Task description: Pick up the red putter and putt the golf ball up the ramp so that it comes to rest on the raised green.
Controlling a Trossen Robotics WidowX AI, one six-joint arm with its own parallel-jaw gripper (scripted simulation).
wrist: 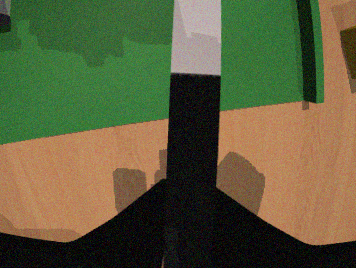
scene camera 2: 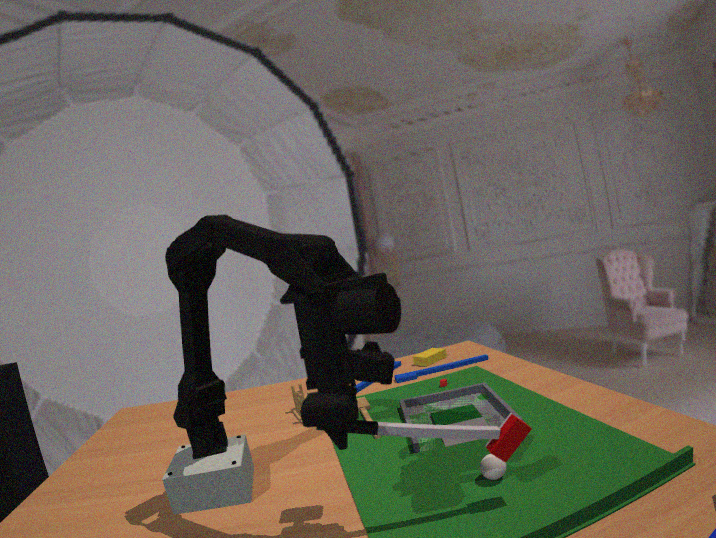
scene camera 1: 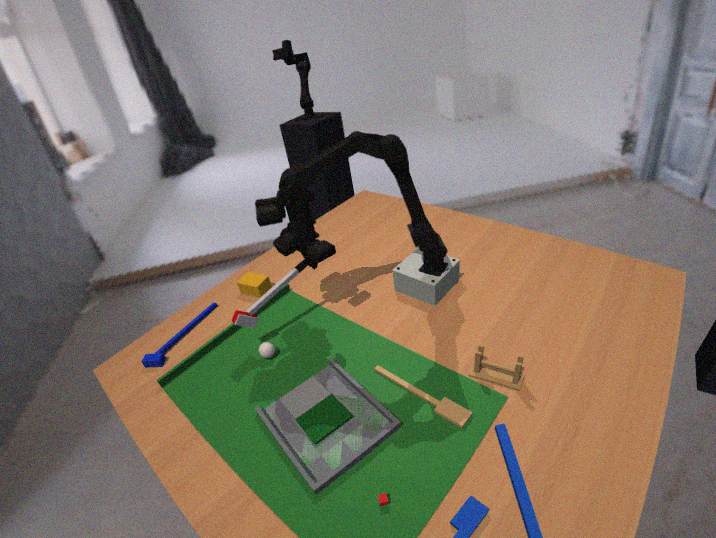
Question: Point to a wooden stand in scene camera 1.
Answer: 511, 377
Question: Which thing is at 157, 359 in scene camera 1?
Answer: A blue putter.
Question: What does my gripper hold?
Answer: A red putter.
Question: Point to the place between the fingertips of my gripper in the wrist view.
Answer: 183, 188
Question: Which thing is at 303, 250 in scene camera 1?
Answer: My gripper.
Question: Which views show my gripper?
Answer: The wrist view, scene camera 2 and scene camera 1: all of them.
